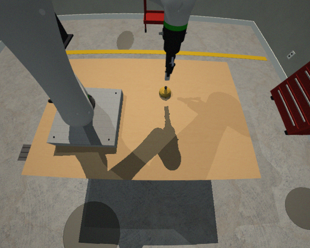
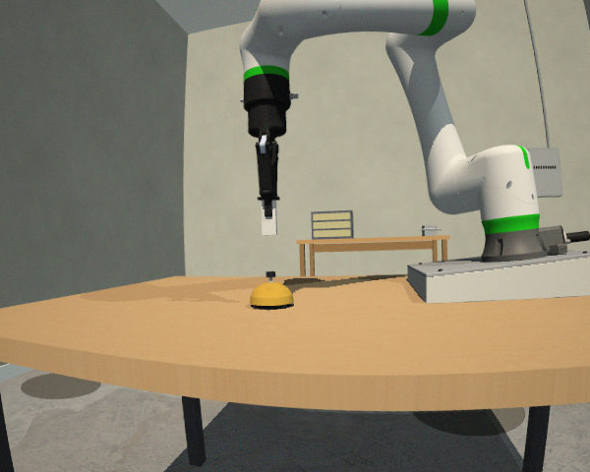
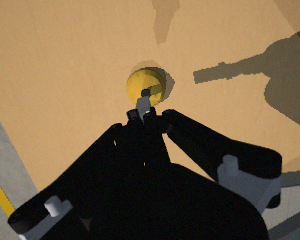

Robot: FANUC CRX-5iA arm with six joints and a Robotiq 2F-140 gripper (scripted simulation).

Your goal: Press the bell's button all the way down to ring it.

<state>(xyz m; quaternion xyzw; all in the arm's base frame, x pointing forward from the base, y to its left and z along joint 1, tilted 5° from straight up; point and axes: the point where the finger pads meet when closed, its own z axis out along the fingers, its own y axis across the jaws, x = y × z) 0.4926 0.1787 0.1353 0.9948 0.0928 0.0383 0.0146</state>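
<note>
My gripper is now 11 cm above the black bell button. From my hand the other things lie so: yellow dome bell 13 cm below.
</note>
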